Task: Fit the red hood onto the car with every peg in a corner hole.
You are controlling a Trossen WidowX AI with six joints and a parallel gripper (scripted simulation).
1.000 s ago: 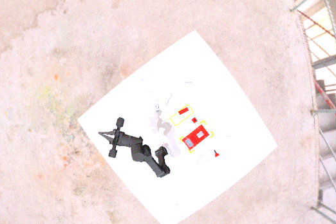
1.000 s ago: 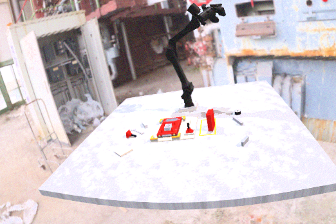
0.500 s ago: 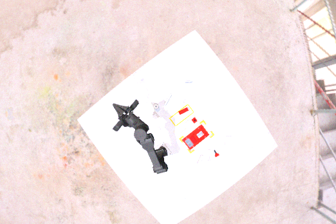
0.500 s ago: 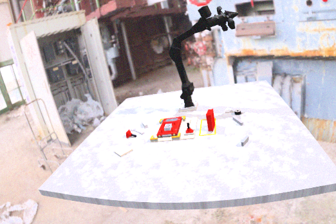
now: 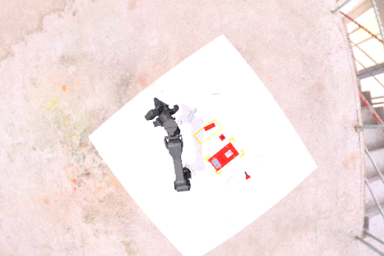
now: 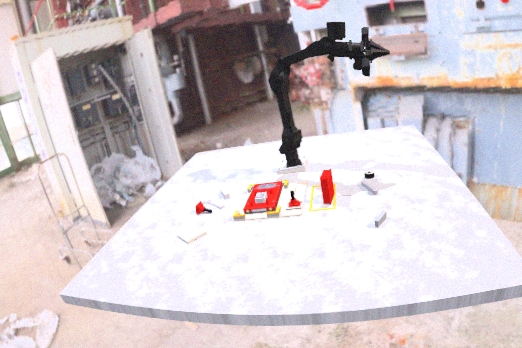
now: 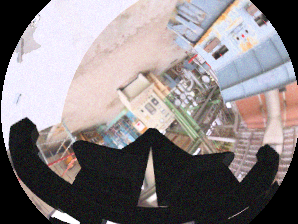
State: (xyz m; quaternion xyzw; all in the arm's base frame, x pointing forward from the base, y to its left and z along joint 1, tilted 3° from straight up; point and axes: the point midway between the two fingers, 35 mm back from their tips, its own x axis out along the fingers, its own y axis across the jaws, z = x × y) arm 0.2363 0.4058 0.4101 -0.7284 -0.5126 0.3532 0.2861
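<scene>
Right now the red hood is 12 cm ahead of my gripper tip, 31 cm to the right of it and 40 cm below it. From my gripper tip the other things lie so: pale flat piece (22 cm ahead, 77 cm to the right, 45 cm below); black ring (1 cm behind, 13 cm to the right, 44 cm below).
</scene>
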